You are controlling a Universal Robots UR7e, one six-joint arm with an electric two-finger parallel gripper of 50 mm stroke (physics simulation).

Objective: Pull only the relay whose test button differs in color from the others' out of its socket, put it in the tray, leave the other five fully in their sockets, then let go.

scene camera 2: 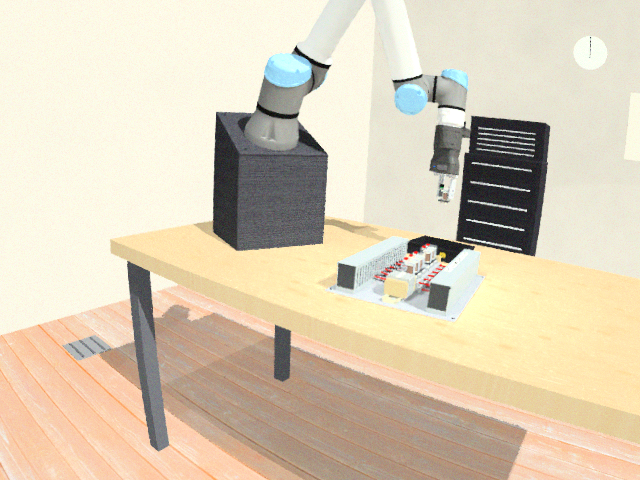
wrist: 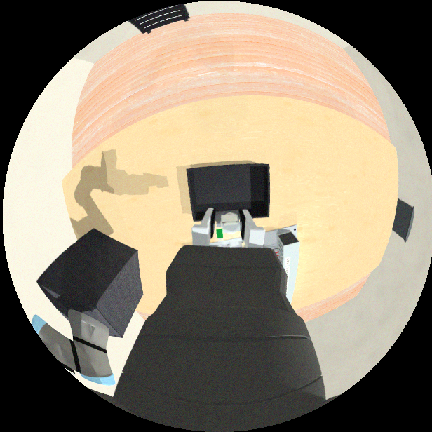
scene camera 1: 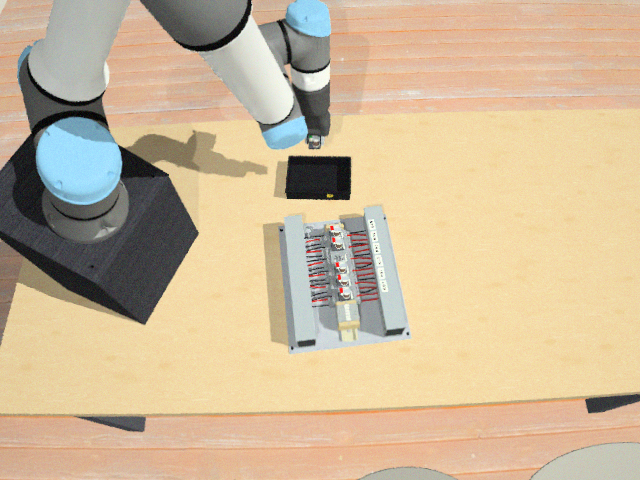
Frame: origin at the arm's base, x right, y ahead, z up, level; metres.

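Where they show: gripper, fingertip midpoint: (scene camera 2: 444, 197) (scene camera 1: 314, 141); arm's base, link origin: (scene camera 2: 270, 137) (scene camera 1: 86, 205).
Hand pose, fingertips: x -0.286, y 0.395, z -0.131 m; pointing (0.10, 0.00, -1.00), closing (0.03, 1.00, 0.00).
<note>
Things, the pixels of their top centre, and the offset from my fingertips. "*": a spot on its surface instead.
- relay with the green test button, top centre: (scene camera 1: 314, 135) (scene camera 2: 445, 187) dx +0.004, dy +0.000, dz +0.028 m
- black tray, top centre: (scene camera 1: 318, 173) (scene camera 2: 441, 243) dx -0.001, dy +0.005, dz -0.128 m
- rearmost relay, top centre: (scene camera 1: 335, 227) (scene camera 2: 431, 244) dx +0.169, dy +0.063, dz -0.093 m
- frontmost relay, top centre: (scene camera 2: 409, 258) (scene camera 1: 344, 289) dx +0.320, dy +0.097, dz -0.093 m
- empty socket, top centre: (scene camera 2: 419, 267) (scene camera 1: 339, 264) dx +0.245, dy +0.080, dz -0.131 m
- panel's base plate, surface spot: (scene camera 2: 367, 297) (scene camera 1: 329, 342) * dx +0.420, dy +0.072, dz -0.160 m
- grey wire duct, top centre: (scene camera 1: 298, 273) (scene camera 2: 377, 248) dx +0.289, dy -0.007, dz -0.100 m
- labelled duct, top centre: (scene camera 2: 459, 264) (scene camera 1: 383, 263) dx +0.247, dy +0.178, dz -0.100 m
My gripper (scene camera 1: 314, 141) (scene camera 2: 445, 194) (wrist: 227, 217) is shut on the relay with the green test button (scene camera 1: 313, 138) (scene camera 2: 443, 192) (wrist: 219, 233), held upright high above the table. In the wrist view the held relay overlaps the near edge of the black tray (scene camera 1: 310, 178) (scene camera 2: 454, 250) (wrist: 220, 187); the tray is empty. Five relays with red buttons, among them the rearmost relay (scene camera 1: 336, 232) and the frontmost relay (scene camera 1: 345, 294), sit in their sockets. An empty socket (scene camera 1: 339, 257) shows between the second and third of them from the back.
The panel's base plate (scene camera 1: 323, 333) (scene camera 2: 367, 297) lies in front of the tray, with a grey wire duct (scene camera 1: 299, 279) (scene camera 2: 372, 258) on the left and a labelled duct (scene camera 1: 385, 273) (scene camera 2: 454, 279) on the right. The dark robot pedestal (scene camera 1: 139, 258) (scene camera 2: 279, 201) (wrist: 117, 285) stands at the left.
</note>
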